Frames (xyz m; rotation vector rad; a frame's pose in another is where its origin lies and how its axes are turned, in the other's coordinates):
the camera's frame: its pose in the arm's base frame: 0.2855 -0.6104 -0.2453 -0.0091 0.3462 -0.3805
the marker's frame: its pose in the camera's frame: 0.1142 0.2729 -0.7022 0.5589 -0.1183 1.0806
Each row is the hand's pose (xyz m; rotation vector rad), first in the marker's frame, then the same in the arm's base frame.
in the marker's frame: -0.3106 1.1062 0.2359 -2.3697 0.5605 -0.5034
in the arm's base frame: -0.4964 0.0188 -0.1420 -1.7747 0.0083 0.0617
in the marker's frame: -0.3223 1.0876 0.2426 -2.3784 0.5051 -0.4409
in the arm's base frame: -0.4950 -0.0028 -0.1495 -1.7651 -0.0547 0.0995
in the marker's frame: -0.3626 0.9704 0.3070 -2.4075 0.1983 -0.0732
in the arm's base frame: -0.4531 -0.1335 -0.1753 -1.7063 -0.4119 0.3204
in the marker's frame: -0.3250 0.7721 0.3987 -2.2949 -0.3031 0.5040
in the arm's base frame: -0.2992 -0.2868 -0.2198 -1.4984 -0.9772 0.6634
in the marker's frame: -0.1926 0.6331 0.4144 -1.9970 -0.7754 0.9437
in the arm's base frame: -0.1164 -0.3085 -0.2763 -1.1431 -1.4665 0.9115
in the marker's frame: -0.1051 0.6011 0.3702 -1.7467 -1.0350 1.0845
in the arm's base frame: -0.0397 -0.2552 -0.3200 -0.8589 -1.6943 0.9713
